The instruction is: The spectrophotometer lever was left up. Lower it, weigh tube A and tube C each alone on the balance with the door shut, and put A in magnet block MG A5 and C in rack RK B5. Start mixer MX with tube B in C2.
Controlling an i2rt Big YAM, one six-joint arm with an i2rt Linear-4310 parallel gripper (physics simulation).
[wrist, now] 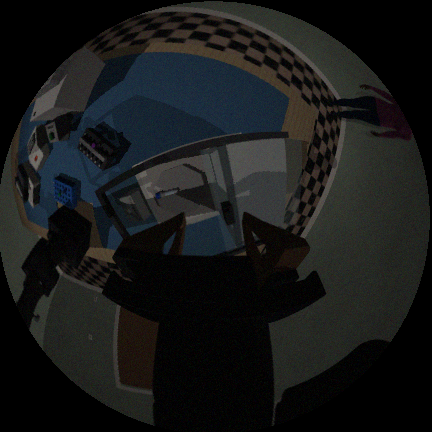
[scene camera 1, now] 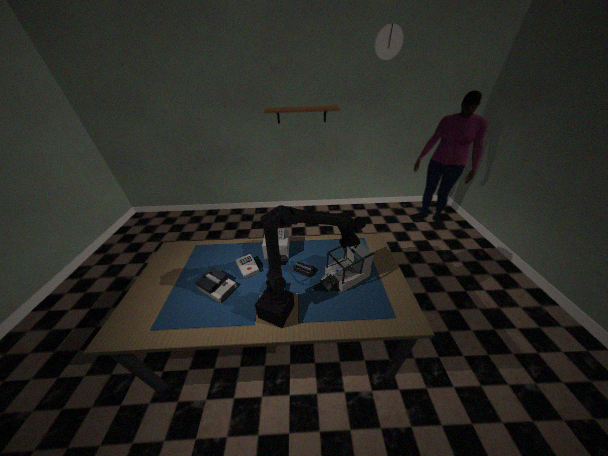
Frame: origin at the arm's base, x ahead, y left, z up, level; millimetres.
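Seen in the pictures: gripper, fingertip midpoint: [wrist: 213,216] [scene camera 1: 350,249]; arm's base, link origin: [wrist: 59,244] [scene camera 1: 273,297].
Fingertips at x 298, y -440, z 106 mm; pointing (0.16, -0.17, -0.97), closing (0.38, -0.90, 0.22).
Observation:
Pixels of each thing's top centre, then the offset from my fingertips to it. "*": a spot on its surface instead. Level surfaces: height alone.
- balance, surface spot: [scene camera 1: 356,281] * dy -53, dx -83, dz -198 mm
- blue-capped tube, top centre: [wrist: 165,194] dy +56, dx -41, dz -131 mm
- dark block, top centre: [wrist: 90,148] [scene camera 1: 303,266] dy +298, dx +12, dz -179 mm
- blue rack, top centre: [wrist: 61,193] dy +463, dx -150, dz -197 mm
- white keypad unit, top centre: [scene camera 1: 246,262] dy +692, dx +5, dz -157 mm
- dark-lidded device, top centre: [scene camera 1: 213,278] dy +846, dx -166, dz -125 mm
- blue mat, surface height: dz -227 mm
The balance [scene camera 1: 356,281] with its glass chamber stands at the right of the mat. A blue-capped tube [wrist: 167,193] lies inside the chamber in the wrist view; its letter is unreadable. I cannot tell whether the door is shut. My gripper [scene camera 1: 351,246] [wrist: 213,216] is partly open and empty, above the chamber. A dark block [scene camera 1: 305,269] [wrist: 102,146] with a purple spot stands left of the balance. A blue rack [wrist: 66,190] with a green spot stands near the arm's base. A small device [wrist: 56,128] with a green spot stands by a large white device. The spectrophotometer lever cannot be made out.
The large white device [scene camera 1: 270,249] [wrist: 72,90] stands at the back. A white keypad unit [scene camera 1: 247,265] [wrist: 38,149] and a dark-lidded device [scene camera 1: 216,284] [wrist: 29,185] stand at the left on the blue mat [scene camera 1: 350,311] [wrist: 195,85]. A person [scene camera 1: 460,142] [wrist: 380,111] stands beyond the table.

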